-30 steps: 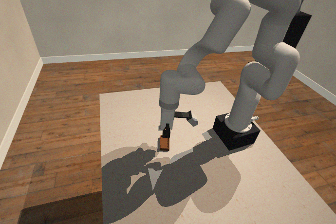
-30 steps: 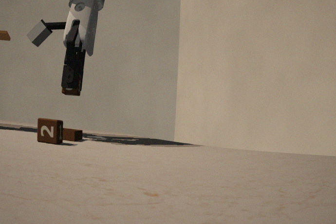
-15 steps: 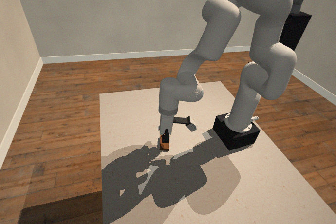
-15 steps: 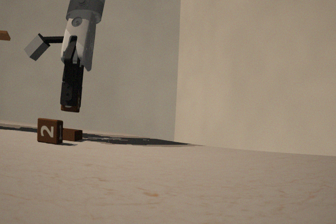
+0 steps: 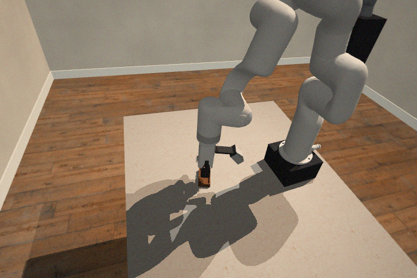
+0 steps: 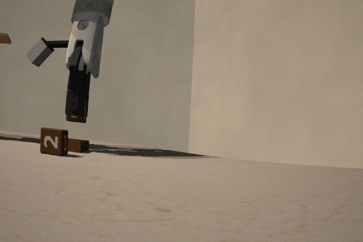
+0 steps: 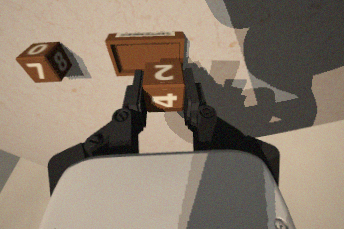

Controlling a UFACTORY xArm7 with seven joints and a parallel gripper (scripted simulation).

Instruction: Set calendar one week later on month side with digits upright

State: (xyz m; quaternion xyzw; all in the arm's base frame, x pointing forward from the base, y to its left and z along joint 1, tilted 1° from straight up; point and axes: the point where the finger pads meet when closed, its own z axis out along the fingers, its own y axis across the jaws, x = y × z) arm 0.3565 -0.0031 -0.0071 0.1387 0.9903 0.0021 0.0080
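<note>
Now: the brown calendar tray 10 mm behind my hand, 20 mm to the right of it and 70 mm below it.
</note>
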